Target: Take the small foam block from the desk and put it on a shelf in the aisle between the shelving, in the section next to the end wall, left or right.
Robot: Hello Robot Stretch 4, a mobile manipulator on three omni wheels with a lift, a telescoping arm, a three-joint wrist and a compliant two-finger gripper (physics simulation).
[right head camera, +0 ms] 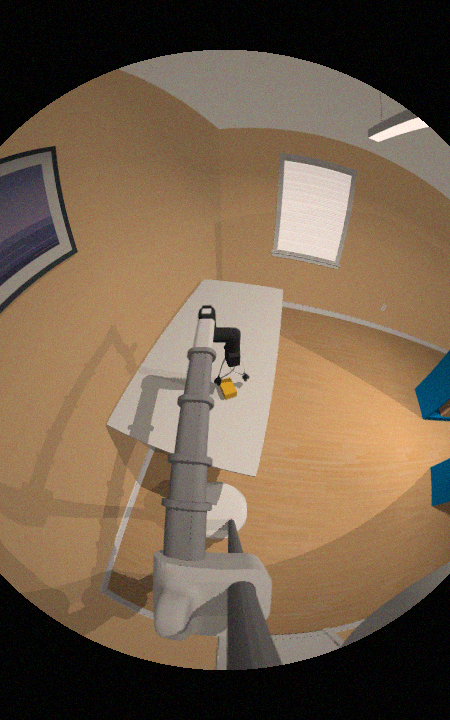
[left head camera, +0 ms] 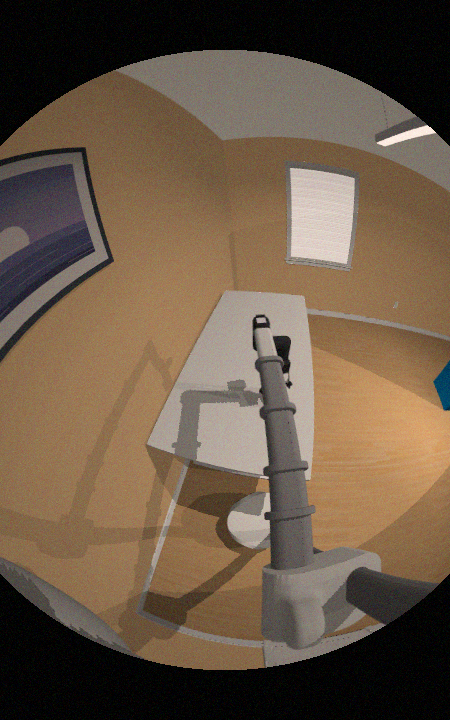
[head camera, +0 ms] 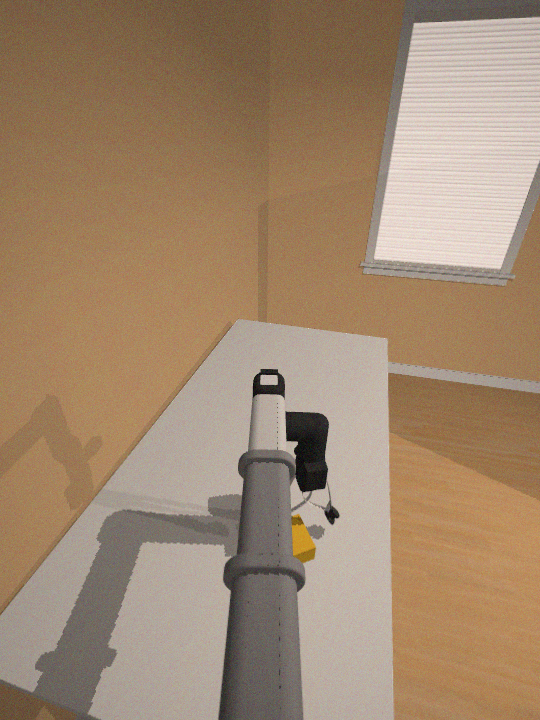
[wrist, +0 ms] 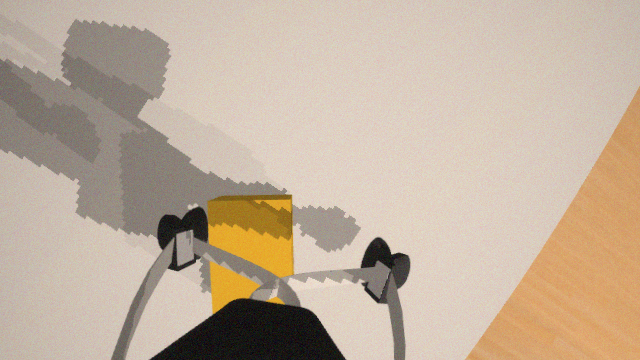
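Where they show: gripper, fingertip midpoint: (right head camera: 231,381) (head camera: 303,524) (wrist: 286,243); robot's base at its link origin: (right head camera: 216,508) (left head camera: 258,519).
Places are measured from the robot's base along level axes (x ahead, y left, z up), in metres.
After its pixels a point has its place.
The small yellow foam block (head camera: 302,540) {x 0.591, y -0.082, z 0.738 m} (right head camera: 228,389) {x 0.584, y -0.074, z 0.738 m} (wrist: 251,250) {x 0.615, y -0.065, z 0.738 m} lies on the white desk (head camera: 348,639) {x 0.420, y -0.163, z 0.693 m} (left head camera: 238,440) {x 0.398, y 0.104, z 0.693 m} (right head camera: 238,440) {x 0.347, y -0.120, z 0.693 m} (wrist: 475,125) {x 0.773, y -0.210, z 0.693 m}. My gripper (right head camera: 231,379) {x 0.629, y -0.087, z 0.740 m} (wrist: 286,243) {x 0.629, y -0.087, z 0.740 m} is open, its two fingertips apart above the desk. In the wrist view the block lies between the fingertips in outline, close beside the left one, with a wider gap to the right one. The gripper body covers the block's near end there. The arm covers part of the block in the head camera view. The block does not show in the left head camera view.
Parts of blue shelving (left head camera: 443,384) {x 0.767, y -2.504, z 0.126 m} (right head camera: 432,390) {x 0.717, y -2.492, z 0.262 m} stand at the right across the wooden floor (head camera: 465,552) {x 1.035, y -0.871, z -0.027 m} (right head camera: 329,451) {x 0.401, y -0.942, z -0.027 m}. A round white seat (left head camera: 249,523) {x -0.015, y 0.063, z 0.187 m} (right head camera: 228,509) {x 0.009, y -0.083, z 0.187 m} stands by the desk's near end. Walls stand behind and left of the desk.
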